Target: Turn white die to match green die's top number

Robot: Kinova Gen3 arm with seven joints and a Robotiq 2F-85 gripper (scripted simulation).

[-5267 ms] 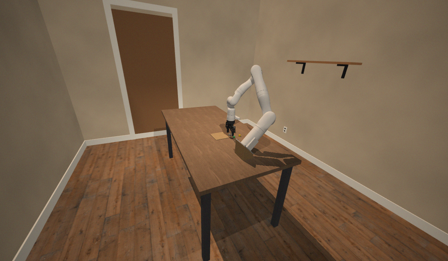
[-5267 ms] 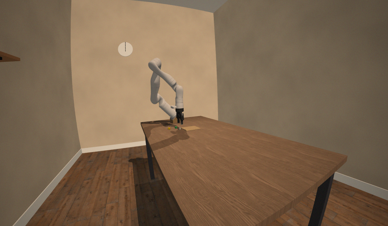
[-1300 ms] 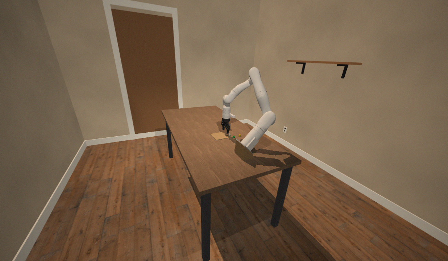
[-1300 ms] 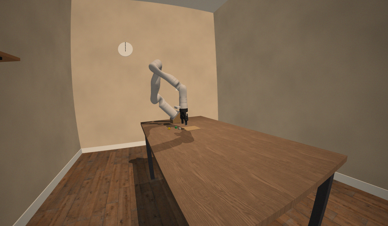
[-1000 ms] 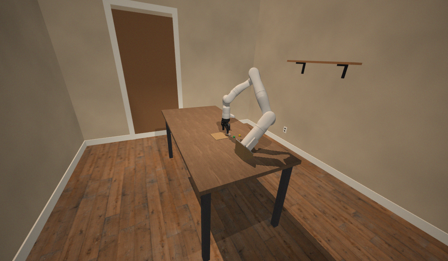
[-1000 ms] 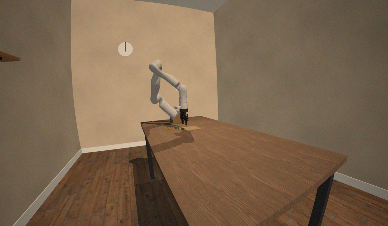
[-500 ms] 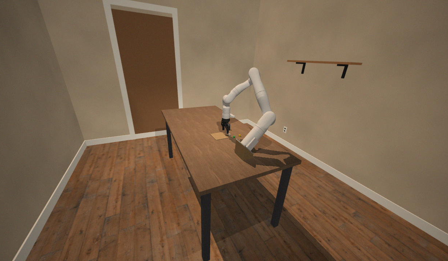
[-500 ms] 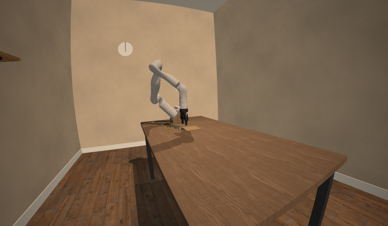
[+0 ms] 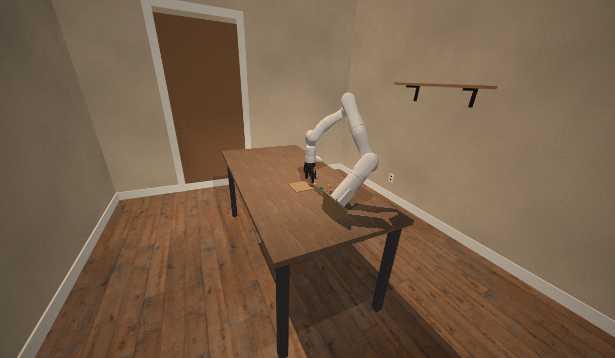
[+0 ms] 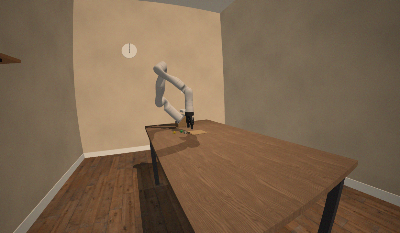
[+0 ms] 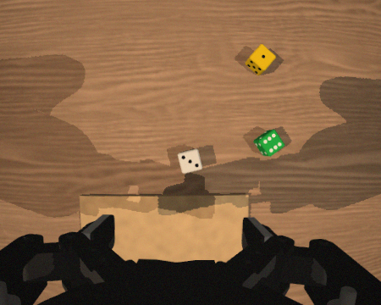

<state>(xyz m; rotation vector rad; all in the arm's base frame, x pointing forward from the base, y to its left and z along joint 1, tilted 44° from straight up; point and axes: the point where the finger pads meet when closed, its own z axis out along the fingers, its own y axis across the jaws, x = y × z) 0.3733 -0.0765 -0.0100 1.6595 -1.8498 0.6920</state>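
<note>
Now: hand 4 cm to the left of the white die, 4 cm above it and 1 cm past it. The rest, counted from my hand: green die: 8 cm behind, 5 cm to the right, 4 cm below; then tan mat: 5 cm to the left, 4 cm below, 2 cm ahead; then yellow die: 12 cm to the right, 7 cm behind, 4 cm below.
</note>
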